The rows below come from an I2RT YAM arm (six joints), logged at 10 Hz.
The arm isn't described. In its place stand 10 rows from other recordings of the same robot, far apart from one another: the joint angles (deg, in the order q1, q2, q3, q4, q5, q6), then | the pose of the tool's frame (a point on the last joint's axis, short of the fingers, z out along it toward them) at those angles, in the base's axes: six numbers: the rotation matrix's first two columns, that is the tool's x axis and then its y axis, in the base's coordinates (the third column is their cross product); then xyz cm.
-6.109, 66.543, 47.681, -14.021, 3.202, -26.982 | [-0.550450 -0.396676 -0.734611 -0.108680 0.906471 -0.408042 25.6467 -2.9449 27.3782]
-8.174, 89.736, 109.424, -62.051, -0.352, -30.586 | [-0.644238 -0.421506 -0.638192 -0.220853 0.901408 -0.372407 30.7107 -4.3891 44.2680]
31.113, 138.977, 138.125, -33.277, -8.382, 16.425 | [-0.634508 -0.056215 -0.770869 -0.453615 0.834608 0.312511 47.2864 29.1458 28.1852]
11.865, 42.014, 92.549, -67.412, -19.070, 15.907 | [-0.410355 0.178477 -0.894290 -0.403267 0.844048 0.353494 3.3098 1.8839 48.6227]
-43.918, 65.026, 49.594, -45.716, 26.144, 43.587 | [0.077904 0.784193 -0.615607 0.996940 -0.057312 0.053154 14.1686 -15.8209 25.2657]
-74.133, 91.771, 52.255, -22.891, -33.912, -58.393 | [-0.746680 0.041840 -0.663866 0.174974 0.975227 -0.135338 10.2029 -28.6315 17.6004]
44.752, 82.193, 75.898, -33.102, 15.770, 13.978 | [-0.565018 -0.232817 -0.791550 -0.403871 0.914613 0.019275 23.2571 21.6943 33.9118]
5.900, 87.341, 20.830, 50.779, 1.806, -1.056 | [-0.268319 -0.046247 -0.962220 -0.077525 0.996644 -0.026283 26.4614 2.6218 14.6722]
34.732, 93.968, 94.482, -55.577, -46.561, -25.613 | [-0.290440 -0.563027 -0.773722 -0.952643 0.094009 0.289195 26.3966 21.4451 35.8334]
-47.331, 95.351, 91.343, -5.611, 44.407, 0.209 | [-0.109629 0.122777 -0.986361 0.993279 -0.023543 -0.113328 24.6856 -30.4560 40.2465]
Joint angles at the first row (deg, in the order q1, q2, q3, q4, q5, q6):
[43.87 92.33 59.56 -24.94 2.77 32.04]
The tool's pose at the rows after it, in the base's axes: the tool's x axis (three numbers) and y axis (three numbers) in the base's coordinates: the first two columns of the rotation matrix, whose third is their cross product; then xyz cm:
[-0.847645 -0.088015 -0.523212 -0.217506 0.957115 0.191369 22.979 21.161 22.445]
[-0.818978 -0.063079 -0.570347 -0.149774 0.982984 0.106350 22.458 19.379 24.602]
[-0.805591 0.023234 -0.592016 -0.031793 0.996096 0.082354 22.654 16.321 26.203]
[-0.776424 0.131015 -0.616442 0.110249 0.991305 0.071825 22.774 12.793 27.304]
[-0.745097 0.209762 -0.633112 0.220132 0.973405 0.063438 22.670 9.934 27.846]
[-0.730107 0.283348 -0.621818 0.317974 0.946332 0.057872 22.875 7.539 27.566]
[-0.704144 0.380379 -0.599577 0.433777 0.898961 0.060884 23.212 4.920 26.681]
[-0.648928 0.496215 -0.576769 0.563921 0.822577 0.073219 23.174 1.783 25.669]
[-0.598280 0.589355 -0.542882 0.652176 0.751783 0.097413 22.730 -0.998 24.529]
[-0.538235 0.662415 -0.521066 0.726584 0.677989 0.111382 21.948 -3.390 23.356]
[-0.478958 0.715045 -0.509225 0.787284 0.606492 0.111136 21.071 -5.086 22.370]
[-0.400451 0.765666 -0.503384 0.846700 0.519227 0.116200 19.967 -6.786 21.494]
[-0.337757 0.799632 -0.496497 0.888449 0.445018 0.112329 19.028 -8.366 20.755]
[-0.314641 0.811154 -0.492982 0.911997 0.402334 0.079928 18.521 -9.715 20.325]
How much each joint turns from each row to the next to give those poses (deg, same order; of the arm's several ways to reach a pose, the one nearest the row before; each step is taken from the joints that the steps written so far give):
[-0.36 -4.94 0.03 -4.17 4.87 -0.41]
[-1.02 -4.26 1.02 -5.57 6.66 -0.11]
[-4.55 -4.30 -0.04 -4.14 2.95 1.01]
[-5.97 -4.35 -1.04 -2.68 2.56 1.19]
[-5.30 -3.27 -1.21 -1.56 1.59 0.37]
[-5.34 -1.15 -1.14 -1.08 0.00 0.57]
[-6.31 -0.25 -1.79 -0.07 -0.57 1.38]
[-7.63 -0.61 -2.35 0.43 -0.88 1.72]
[-7.24 -0.70 -2.74 1.10 -2.67 0.47]
[-6.45 -0.84 -3.00 1.53 -1.62 0.26]
[-4.76 -0.70 -2.50 1.00 -0.19 0.77]
[-5.13 -0.99 -2.51 1.15 0.01 1.07]
[-4.95 -0.23 -1.74 1.01 -0.18 -0.02]
[-3.87 1.01 -0.23 0.17 0.57 -1.56]

